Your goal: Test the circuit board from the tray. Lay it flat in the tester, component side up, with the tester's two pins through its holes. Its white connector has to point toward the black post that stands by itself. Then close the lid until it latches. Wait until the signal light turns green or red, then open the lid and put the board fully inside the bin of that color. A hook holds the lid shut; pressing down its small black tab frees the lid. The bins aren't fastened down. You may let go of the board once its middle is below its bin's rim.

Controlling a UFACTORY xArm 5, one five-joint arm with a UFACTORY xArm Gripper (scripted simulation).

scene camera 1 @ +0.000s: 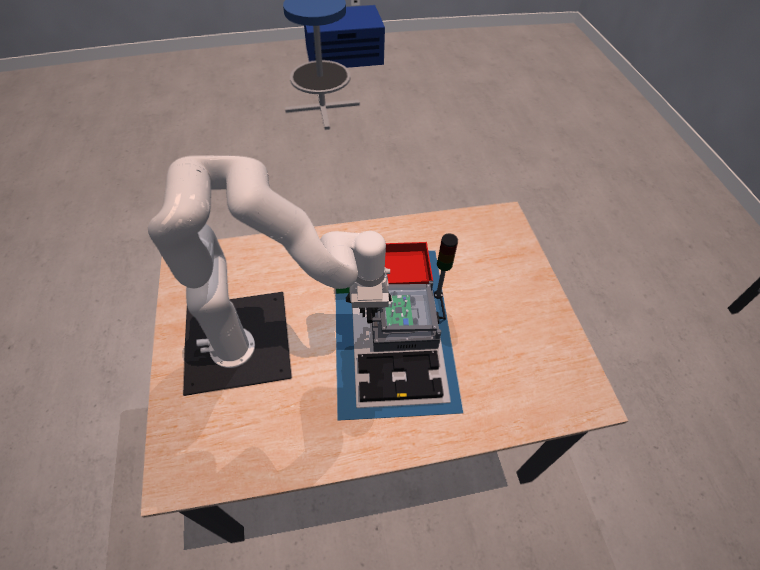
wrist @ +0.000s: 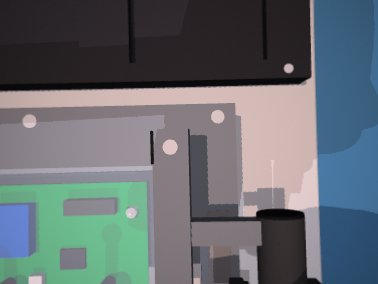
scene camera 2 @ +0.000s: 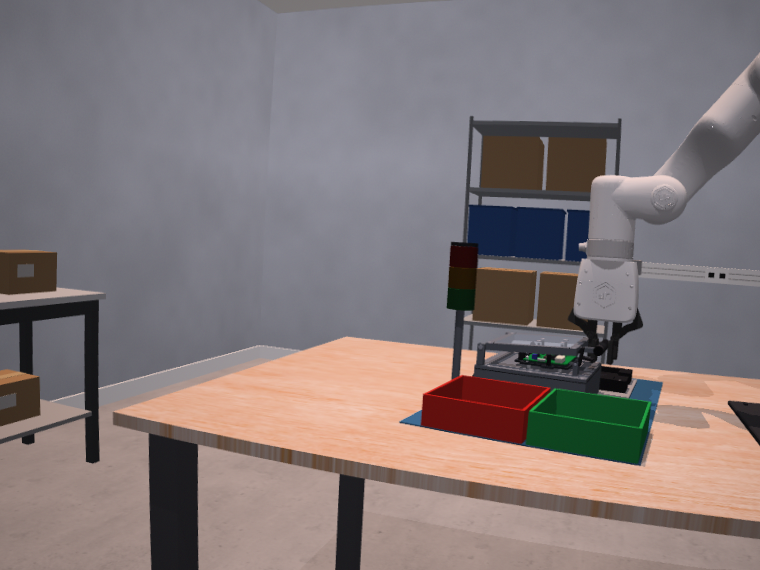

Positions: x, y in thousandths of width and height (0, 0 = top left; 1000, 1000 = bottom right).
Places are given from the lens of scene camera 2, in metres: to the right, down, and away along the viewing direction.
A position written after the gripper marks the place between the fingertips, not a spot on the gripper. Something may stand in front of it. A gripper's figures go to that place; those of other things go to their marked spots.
gripper (scene camera 2: 791, 636): 0.37, 0.13, 1.04
green bin (scene camera 2: 727, 754): 0.22, 0.18, 0.80
red bin (scene camera 2: 605, 713): 0.11, 0.16, 0.86
